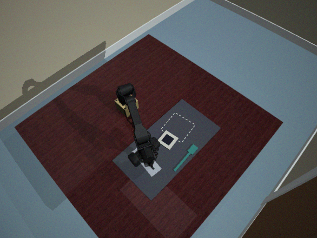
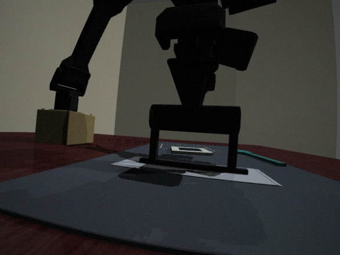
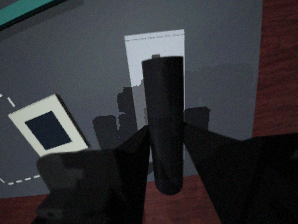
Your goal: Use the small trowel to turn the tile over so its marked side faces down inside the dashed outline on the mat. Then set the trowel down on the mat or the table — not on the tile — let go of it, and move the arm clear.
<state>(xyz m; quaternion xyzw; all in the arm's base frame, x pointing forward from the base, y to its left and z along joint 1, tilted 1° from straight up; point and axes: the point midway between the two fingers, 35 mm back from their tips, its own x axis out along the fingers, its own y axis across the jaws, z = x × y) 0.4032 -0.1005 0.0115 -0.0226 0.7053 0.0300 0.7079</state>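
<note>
Right now my gripper tip is 3 cm above the trowel and 2 cm short of it. The rest, counted from my gripper tip: grey mat (17 cm to the left, 8 cm below, 1 cm behind); then tile (19 cm to the left, 6 cm below, 3 cm behind); then teal flat tool (22 cm to the left, 12 cm ahead, 6 cm below).
</note>
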